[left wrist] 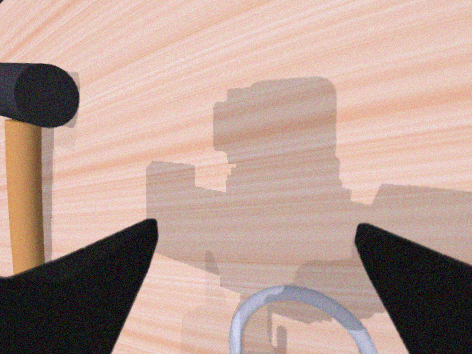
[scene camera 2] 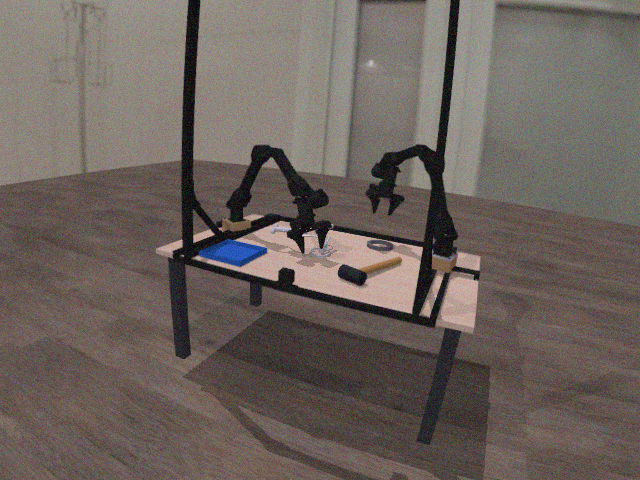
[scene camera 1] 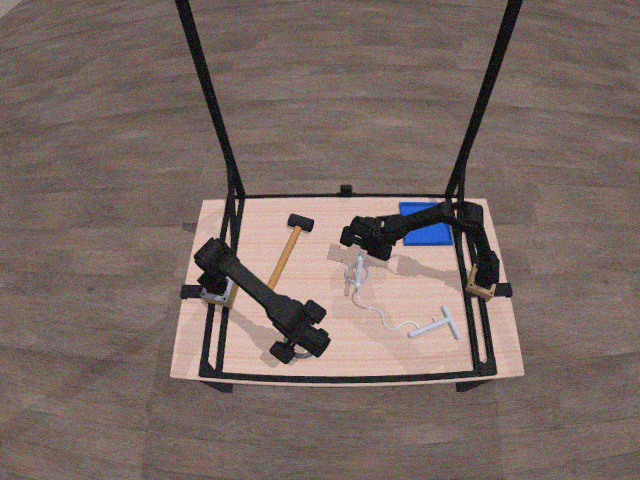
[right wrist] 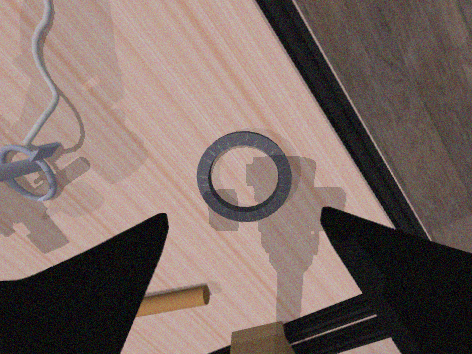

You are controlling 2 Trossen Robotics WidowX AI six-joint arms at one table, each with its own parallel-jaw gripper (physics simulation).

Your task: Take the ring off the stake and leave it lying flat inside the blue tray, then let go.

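Places are measured from the left arm's base along level axes (x ahead, y left, z up), in metres.
Where they show: left gripper, fingertip midpoint: [left wrist: 257,231] [scene camera 2: 312,251] [scene camera 1: 356,248]; right gripper, fingertip midpoint: [scene camera 2: 381,214] [right wrist: 245,217]; left arm's base, origin of the base link: [scene camera 2: 236,220] [scene camera 1: 483,279]; right arm's base, origin of the base link: [scene camera 2: 442,253] [scene camera 1: 217,286].
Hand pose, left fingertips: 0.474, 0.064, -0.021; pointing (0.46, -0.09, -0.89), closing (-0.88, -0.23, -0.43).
Note:
Each offset is from my left fingertips to the centre of the thing, as dx, dy, dz. "pt": to the spot under its first point.
A pale grey ring @[-0.044, +0.090, -0.026] [scene camera 1: 367,273] [left wrist: 300,292] [right wrist: 50,181] is around the pale upright stake @[-0.052, +0.105, -0.011] [scene camera 1: 359,269] [right wrist: 20,168] near the middle of the table. The blue tray @[-0.200, -0.234, -0.025] [scene camera 1: 428,243] [scene camera 2: 222,258] lies flat at the back right in scene camera 1, partly hidden there by the left arm. My left gripper [scene camera 1: 363,245] [scene camera 2: 312,250] [left wrist: 257,231] is open and empty, low over the table beside the ring; in its wrist view the ring's upper arc shows between and below the fingertips. My right gripper [scene camera 1: 301,348] [scene camera 2: 382,213] [right wrist: 245,217] is open and empty, high above a dark grey ring @[+0.027, +0.384, -0.028] [scene camera 2: 379,250] [right wrist: 204,176].
A mallet with a black head @[+0.228, +0.117, -0.016] [scene camera 1: 300,222] [scene camera 2: 352,274] [left wrist: 47,95] lies left of the stake in scene camera 1. A white cable @[pt -0.178, +0.181, -0.028] [scene camera 1: 382,312] [right wrist: 37,50] runs from the stake to a pale T-shaped piece @[-0.360, +0.169, -0.026] [scene camera 1: 431,327]. A black frame borders the table.

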